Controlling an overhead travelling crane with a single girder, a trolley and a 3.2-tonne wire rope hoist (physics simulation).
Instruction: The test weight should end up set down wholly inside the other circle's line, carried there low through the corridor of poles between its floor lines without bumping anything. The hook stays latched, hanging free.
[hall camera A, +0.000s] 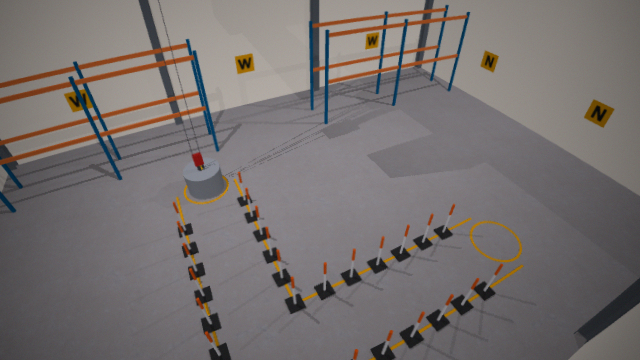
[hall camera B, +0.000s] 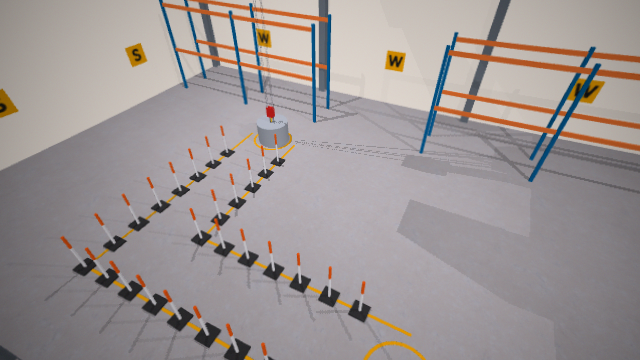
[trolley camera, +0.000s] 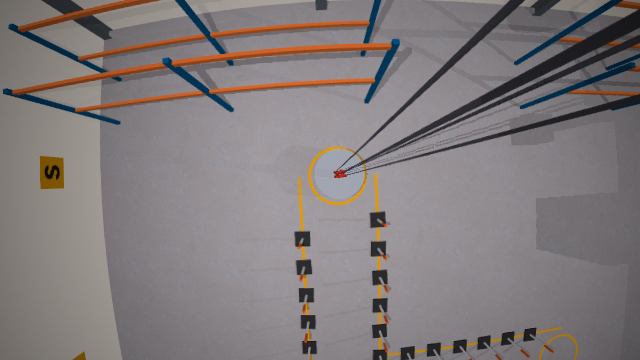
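The test weight (hall camera A: 204, 184) (hall camera B: 273, 134) (trolley camera: 332, 187) is a grey upright cylinder within the yellow starting circle (hall camera A: 202, 202) (hall camera B: 272, 148) (trolley camera: 338, 204). Whether its underside touches the floor cannot be told. My hook (hall camera A: 201, 167) (hall camera B: 271, 119) is at the middle of its top, under the red hook block (hall camera A: 198, 159) (hall camera B: 270, 111) (trolley camera: 340, 174), and appears shut on the weight; the latch is too small to see. The other circle (hall camera A: 470, 237) (hall camera B: 392, 343) (trolley camera: 564, 335) is beyond the far end of the bent corridor of orange-white poles (hall camera A: 325, 277) (hall camera B: 300, 272).
Yellow floor lines (hall camera A: 510, 274) (hall camera B: 390, 325) (trolley camera: 301, 210) run under the pole bases (trolley camera: 378, 248). The corridor starts beside the weight and bends once. Blue-and-orange racks (hall camera A: 326, 77) (hall camera B: 314, 75) (trolley camera: 382, 70) stand along the W wall, one close behind the weight.
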